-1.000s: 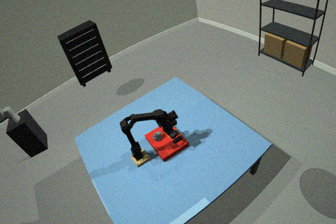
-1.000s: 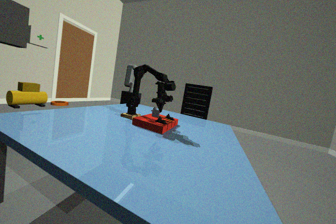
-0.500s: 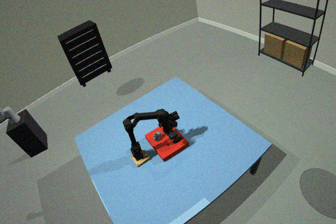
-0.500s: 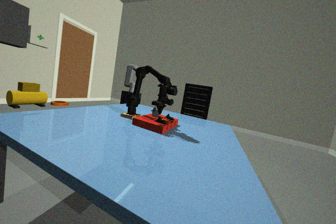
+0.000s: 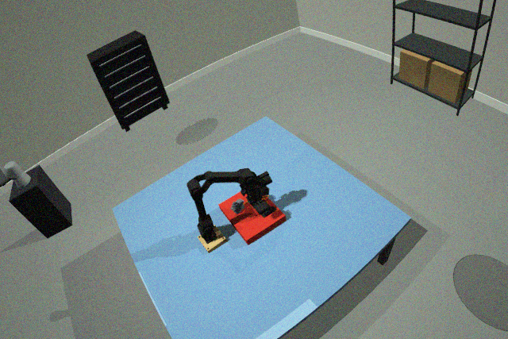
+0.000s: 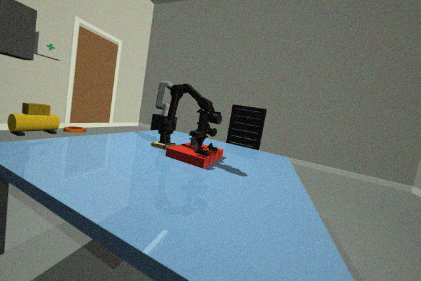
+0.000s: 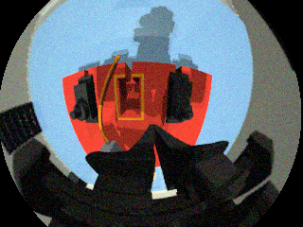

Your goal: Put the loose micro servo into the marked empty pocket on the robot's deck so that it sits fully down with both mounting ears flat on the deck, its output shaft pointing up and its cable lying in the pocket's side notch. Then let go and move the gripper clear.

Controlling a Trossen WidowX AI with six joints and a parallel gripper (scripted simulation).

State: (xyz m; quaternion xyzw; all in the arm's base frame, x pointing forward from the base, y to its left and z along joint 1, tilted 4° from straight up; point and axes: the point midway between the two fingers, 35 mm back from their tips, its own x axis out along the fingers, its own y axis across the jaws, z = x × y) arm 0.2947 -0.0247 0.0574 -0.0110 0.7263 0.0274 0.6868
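The red deck is 7 cm behind my gripper tip, 3 cm to the left of it and 4 cm below it.
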